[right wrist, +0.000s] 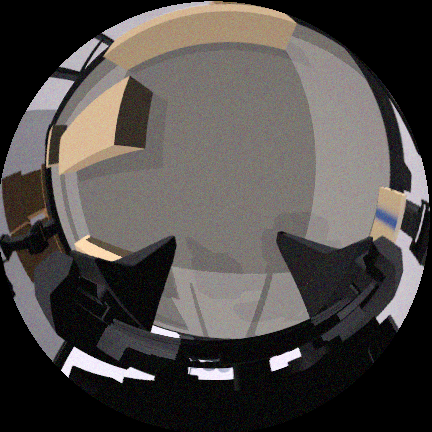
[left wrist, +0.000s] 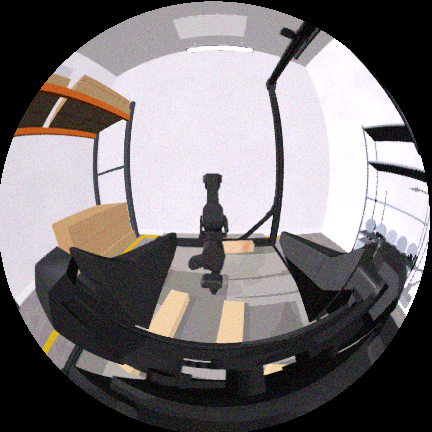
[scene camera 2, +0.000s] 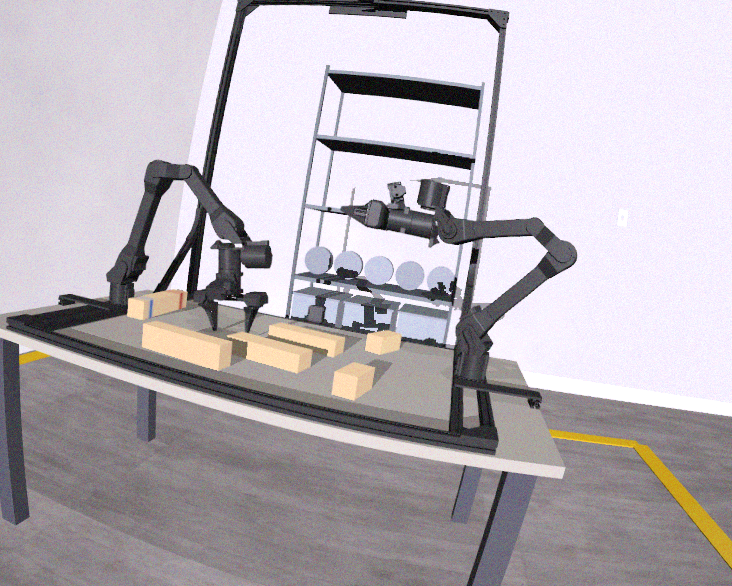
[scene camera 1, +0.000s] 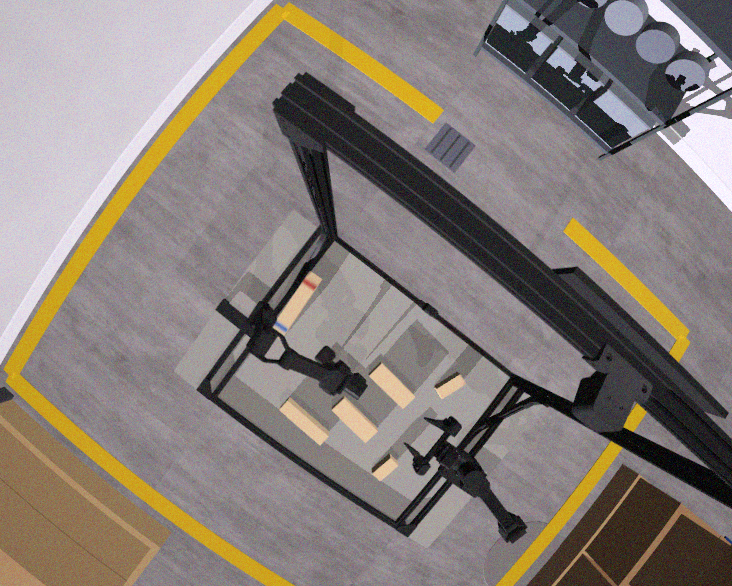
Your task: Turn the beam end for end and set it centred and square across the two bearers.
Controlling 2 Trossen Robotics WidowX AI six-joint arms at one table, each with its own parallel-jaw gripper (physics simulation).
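Frame: origin at the left arm's base, x back, y left, z down, level; metres.
Seen in the pictures: left gripper, fingertip midpoint: [left wrist: 229,237] [scene camera 2: 345,209] [scene camera 1: 414,430]; right gripper, fingertip midpoint: [right wrist: 227,239] [scene camera 2: 230,332]; left arm's base, origin of the base link: [right wrist: 55,224] [scene camera 2: 470,377]; right arm's base, origin of the base link: [scene camera 2: 120,303] [scene camera 1: 264,314].
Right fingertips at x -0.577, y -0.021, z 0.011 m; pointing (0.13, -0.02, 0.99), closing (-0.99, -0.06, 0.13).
Offsets run from my right fingertips to a thing's top centre.
The beam @[dz -0.039, dx -0.267, dy -0.073 m] [scene camera 1: 296,307] [scene camera 2: 164,302] [left wrist: 237,246] [right wrist: 392,200], pale wood with a red band near one end and a blue band near the other, lies by the right arm's base. Three long plain blocks @[dz -0.042, dx +0.008, dy +0.244 m] [scene camera 1: 304,421] @[dz -0.030, dx +0.149, dy +0.131 m] [scene camera 1: 355,419] @[dz -0.030, dx +0.179, dy -0.051 m] [scene camera 1: 391,385] lie roughly parallel. Two shorter blocks @[dz -0.036, dx +0.352, dy -0.177 m] [scene camera 1: 449,385] @[dz -0.036, dx +0.353, dy +0.214 m] [scene camera 1: 384,467] lie farther right. I cannot tell which blocks are the bearers. My right gripper [scene camera 2: 231,329] [right wrist: 227,239] is open and empty, pointing down above the table, behind the front-left long block in scene camera 2. My left gripper [scene camera 1: 416,432] is open and empty, held high and level.
A black frame [scene camera 1: 305,462] [scene camera 2: 262,395] runs around the table edges, with tall uprights and an overhead bar [scene camera 1: 427,183]. The two short blocks [scene camera 2: 383,342] [scene camera 2: 352,381] stand near the left arm's base. A shelf rack [scene camera 2: 405,152] stands behind the table.
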